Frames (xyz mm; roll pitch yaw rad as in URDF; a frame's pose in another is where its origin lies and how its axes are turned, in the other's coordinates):
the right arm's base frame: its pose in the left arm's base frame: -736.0 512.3 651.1 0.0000 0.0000 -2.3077
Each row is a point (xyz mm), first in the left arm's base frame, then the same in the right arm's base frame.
Working: the left arm's base frame: its pose in the right arm's base frame: -115.2 889.3 -651.1 0.0000 0.0000 2.3077

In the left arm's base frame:
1: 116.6 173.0 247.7
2: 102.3 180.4 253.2
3: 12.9 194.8 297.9
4: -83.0 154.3 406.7
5: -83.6 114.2 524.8
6: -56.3 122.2 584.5
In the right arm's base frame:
1: -321.7 859.4 -403.4
2: -317.5 843.8 -397.9
3: -268.1 768.0 -353.2
4: -173.7 724.2 -244.4
5: -143.6 750.7 -126.3
6: -167.9 765.5 -66.6

